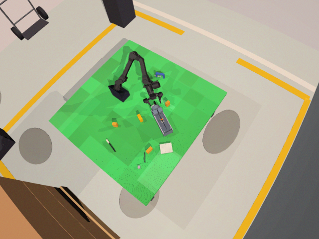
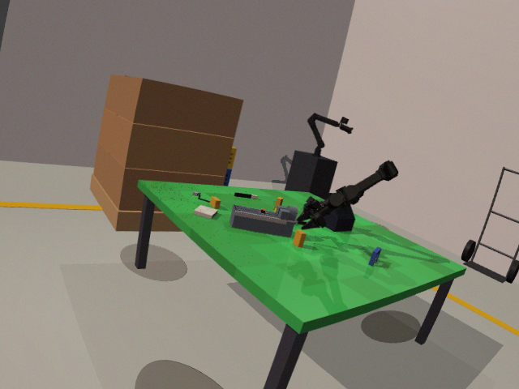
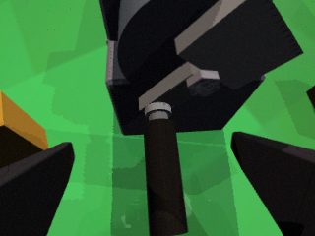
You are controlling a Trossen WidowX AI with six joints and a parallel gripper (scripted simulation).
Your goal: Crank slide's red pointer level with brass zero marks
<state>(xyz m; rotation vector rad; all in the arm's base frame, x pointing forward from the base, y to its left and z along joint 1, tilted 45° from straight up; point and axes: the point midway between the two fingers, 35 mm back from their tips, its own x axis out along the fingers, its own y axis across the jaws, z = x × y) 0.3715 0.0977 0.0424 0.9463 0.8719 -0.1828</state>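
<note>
The dark handle lies 2 cm behind my gripper tip, 1 cm to the left of it and 1 cm above it. Also, from my gripper tip: blue bracket: 32 cm to the left, 18 cm behind, 2 cm below; then red pointer: 13 cm ahead, 10 cm to the right, 3 cm above; then white pad: 30 cm ahead, 28 cm to the right, 4 cm below.
</note>
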